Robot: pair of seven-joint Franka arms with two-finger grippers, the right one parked.
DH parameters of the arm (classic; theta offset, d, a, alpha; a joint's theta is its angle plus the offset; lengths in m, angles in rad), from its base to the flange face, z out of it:
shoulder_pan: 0 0.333 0 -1.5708
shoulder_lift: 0 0 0 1.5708
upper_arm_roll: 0 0.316 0.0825 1.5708
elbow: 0 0 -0.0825 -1.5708
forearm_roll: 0 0.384 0 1.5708
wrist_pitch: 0 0 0.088 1.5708
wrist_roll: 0 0.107 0 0
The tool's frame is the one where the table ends.
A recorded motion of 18 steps. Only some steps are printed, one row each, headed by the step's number.
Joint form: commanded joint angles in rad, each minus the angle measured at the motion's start. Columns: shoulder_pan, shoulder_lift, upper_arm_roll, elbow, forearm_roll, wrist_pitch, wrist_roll.
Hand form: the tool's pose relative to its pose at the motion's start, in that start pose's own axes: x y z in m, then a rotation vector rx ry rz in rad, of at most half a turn. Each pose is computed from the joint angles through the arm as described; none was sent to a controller.
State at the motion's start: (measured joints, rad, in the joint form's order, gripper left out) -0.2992 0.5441 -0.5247 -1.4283 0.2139 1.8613 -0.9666
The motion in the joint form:
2: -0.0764 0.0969 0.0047 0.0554 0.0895 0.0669 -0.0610
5: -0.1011 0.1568 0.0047 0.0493 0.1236 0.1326 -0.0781
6: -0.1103 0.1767 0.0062 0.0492 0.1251 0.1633 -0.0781
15: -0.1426 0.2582 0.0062 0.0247 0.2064 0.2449 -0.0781
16: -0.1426 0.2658 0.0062 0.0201 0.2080 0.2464 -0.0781
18: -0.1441 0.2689 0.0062 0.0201 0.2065 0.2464 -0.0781
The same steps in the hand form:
2: -0.0106 0.0410 0.0341 -0.0041 0.0544 0.0241
5: -0.0167 0.0573 0.0717 -0.0109 0.0582 0.0456
6: -0.0190 0.0636 0.0829 -0.0261 0.0572 0.0543
15: -0.0350 0.0794 0.1427 -0.0043 0.0730 0.1306
16: -0.0360 0.0788 0.1497 0.0021 0.0656 0.1328
18: -0.0370 0.0793 0.1519 0.0031 0.0617 0.1335

